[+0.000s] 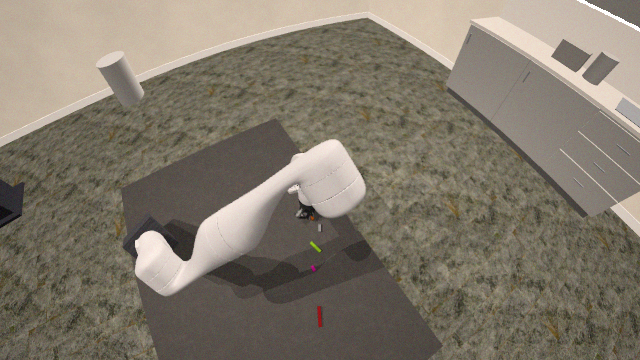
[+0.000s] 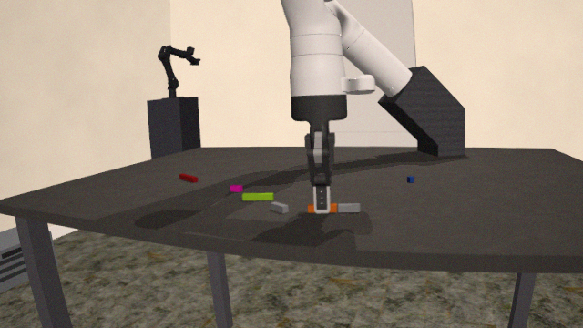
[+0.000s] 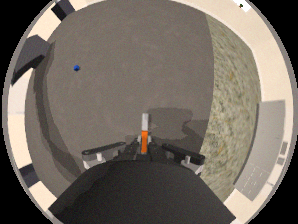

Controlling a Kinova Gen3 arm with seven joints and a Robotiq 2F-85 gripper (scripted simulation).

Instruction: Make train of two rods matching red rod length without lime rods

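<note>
Right now the orange rod is 1 cm below my hand. Round my hand: lime rod (6 cm behind, 12 cm to the right, 2 cm below); magenta rod (11 cm behind, 18 cm to the right, 2 cm below); blue rod (19 cm behind, 13 cm to the left, 2 cm below).
</note>
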